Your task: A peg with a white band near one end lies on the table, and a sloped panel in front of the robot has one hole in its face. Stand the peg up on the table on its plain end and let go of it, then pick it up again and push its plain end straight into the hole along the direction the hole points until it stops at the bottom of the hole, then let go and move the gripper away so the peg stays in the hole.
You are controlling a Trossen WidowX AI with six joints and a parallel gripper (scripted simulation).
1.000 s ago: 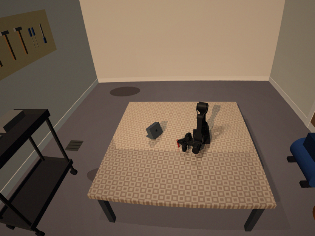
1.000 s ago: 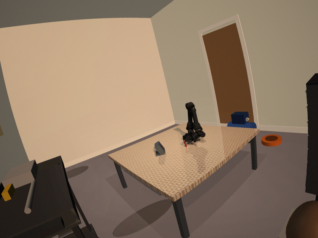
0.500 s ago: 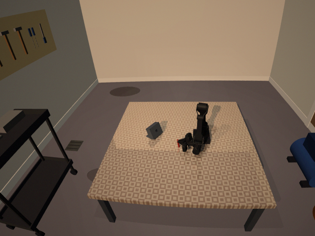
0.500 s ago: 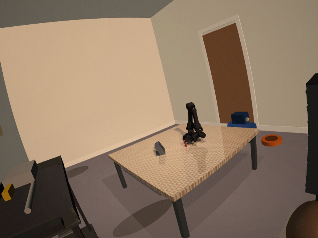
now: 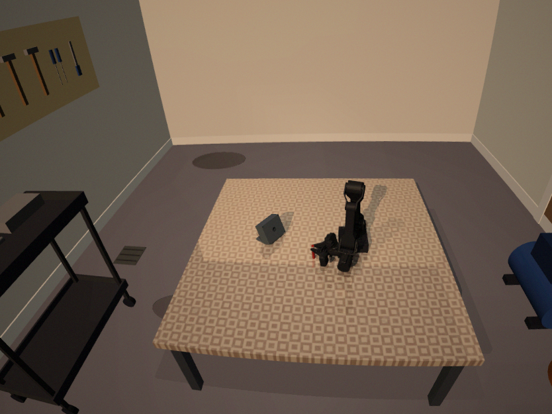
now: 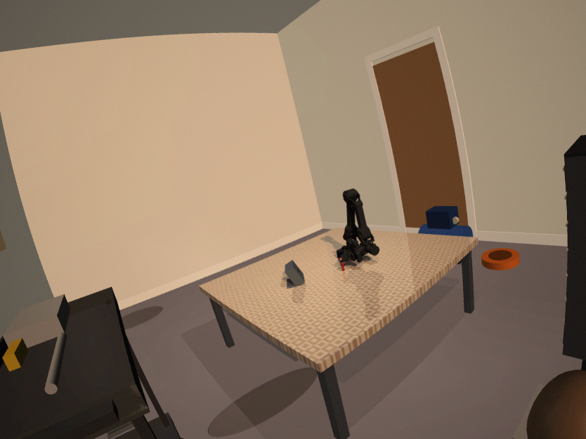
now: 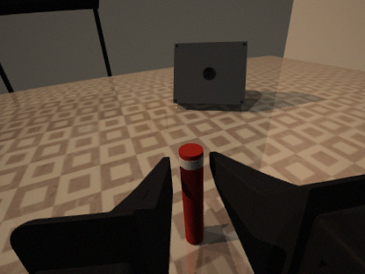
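The red peg lies 1 cm below my gripper tip and 1 cm behind it. Also, from my gripper tip: grey sloped panel: 24 cm ahead, 12 cm to the right, 1 cm below.
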